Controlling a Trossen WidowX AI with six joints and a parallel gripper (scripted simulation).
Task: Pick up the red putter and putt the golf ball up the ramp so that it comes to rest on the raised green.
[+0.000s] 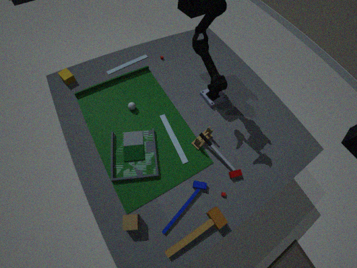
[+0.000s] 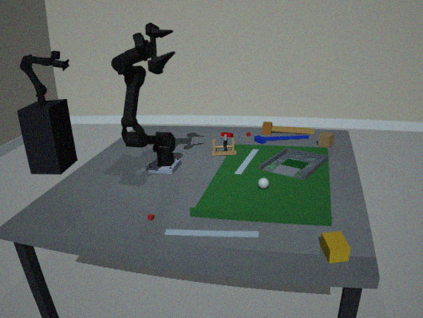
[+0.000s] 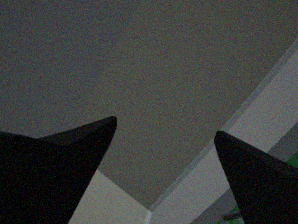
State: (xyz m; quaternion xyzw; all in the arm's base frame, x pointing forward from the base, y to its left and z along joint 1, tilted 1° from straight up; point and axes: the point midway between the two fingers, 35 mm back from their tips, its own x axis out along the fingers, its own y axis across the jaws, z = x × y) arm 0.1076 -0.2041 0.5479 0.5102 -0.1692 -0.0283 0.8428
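Right now my gripper tip is 10 cm short of the red putter, 53 cm to the right of it and 55 cm above it. The rest, counted from my gripper tip: green mat 33 cm ahead, 14 cm to the left, 57 cm below; then white golf ball 30 cm ahead, 2 cm to the left, 55 cm below; then wooden rack 10 cm ahead, 40 cm to the left, 54 cm below.
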